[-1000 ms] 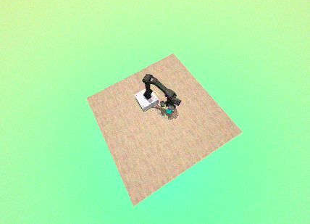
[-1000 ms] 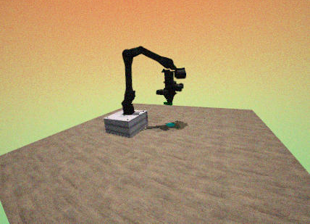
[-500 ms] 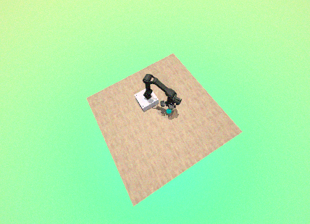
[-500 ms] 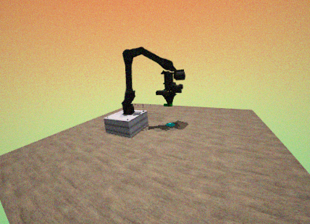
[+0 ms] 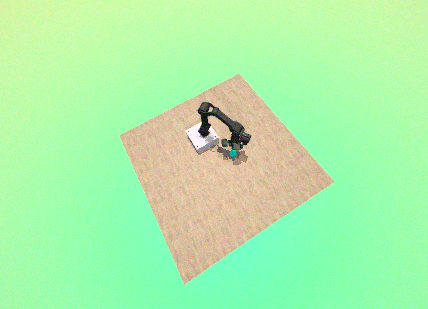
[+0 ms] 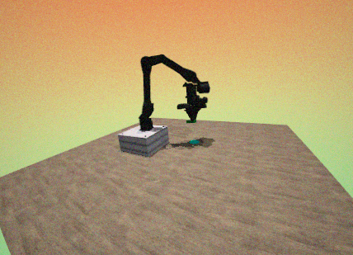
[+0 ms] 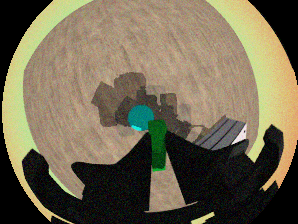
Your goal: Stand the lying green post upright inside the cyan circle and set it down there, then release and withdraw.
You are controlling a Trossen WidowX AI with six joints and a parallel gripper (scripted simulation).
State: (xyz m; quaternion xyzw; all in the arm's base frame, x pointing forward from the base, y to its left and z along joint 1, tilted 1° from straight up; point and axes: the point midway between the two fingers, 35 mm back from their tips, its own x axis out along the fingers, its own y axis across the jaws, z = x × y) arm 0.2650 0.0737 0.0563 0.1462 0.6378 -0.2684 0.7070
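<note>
Right now my gripper tip is 13 cm above the cyan circle and 1 cm to the right of it. Round my gripper tip: green post (2 cm behind, 1 cm to the left).
</note>
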